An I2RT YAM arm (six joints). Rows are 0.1 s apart.
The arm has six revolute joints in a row. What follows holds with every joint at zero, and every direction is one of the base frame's.
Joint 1 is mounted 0.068 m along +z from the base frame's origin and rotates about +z.
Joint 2 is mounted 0.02 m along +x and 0.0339 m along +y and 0.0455 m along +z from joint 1 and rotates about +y.
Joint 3 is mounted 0.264 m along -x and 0.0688 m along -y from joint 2 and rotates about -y.
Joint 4 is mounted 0.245 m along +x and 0.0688 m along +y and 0.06 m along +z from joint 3 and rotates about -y.
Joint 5 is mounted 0.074 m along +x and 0.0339 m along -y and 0.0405 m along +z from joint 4 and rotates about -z.
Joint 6 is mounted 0.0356 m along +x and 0.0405 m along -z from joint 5 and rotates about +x.
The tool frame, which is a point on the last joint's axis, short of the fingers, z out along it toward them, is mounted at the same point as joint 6; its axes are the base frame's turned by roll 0, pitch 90 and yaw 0 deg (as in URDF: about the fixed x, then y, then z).
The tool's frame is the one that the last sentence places.
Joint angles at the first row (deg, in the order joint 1, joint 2, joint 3, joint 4, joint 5, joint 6):
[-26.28 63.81 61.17 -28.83 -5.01 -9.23]
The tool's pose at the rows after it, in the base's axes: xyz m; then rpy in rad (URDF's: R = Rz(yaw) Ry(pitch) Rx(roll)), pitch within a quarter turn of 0, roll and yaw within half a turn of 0:
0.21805, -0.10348, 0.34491, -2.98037, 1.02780, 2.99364
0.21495, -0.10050, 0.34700, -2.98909, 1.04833, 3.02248
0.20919, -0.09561, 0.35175, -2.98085, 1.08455, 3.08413
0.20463, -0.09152, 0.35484, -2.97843, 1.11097, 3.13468
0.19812, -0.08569, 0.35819, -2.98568, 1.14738, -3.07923
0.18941, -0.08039, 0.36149, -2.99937, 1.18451, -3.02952
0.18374, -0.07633, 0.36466, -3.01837, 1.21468, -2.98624
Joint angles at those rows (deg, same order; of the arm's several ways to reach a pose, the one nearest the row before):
[-26.28 63.11 61.26 -29.01 -6.06 -9.14]
[-26.28 62.06 60.82 -28.65 -8.17 -9.67]
[-26.28 60.21 60.29 -28.13 -11.15 -10.72]
[-26.28 58.80 59.85 -27.86 -13.88 -11.51]
[-26.37 56.87 59.15 -27.60 -18.36 -12.48]
[-26.81 54.59 58.36 -27.60 -22.57 -12.92]
[-27.16 53.18 58.10 -27.69 -26.62 -13.27]

